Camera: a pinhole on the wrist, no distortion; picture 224 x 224 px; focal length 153.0 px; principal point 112.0 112.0 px. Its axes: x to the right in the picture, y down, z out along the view. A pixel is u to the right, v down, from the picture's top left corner.
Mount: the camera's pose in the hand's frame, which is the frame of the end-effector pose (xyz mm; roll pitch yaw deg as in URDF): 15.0 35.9 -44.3 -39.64 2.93 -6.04
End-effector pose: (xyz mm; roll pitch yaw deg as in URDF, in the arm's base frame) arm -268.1 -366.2 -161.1 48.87 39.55 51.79
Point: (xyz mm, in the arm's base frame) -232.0 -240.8 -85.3
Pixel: 128 129
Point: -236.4 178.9 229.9
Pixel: 114 210
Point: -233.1 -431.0 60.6
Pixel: outside the picture
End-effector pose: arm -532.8 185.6 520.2 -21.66 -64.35 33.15
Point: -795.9 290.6 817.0
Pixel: 176 38
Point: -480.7 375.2 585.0
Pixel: outside the picture
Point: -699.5 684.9 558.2
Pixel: 119 217
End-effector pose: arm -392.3 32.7 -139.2 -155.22 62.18 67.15
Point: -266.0 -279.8 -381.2
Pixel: 128 149
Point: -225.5 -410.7 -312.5
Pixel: 86 165
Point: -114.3 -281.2 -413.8
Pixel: 146 205
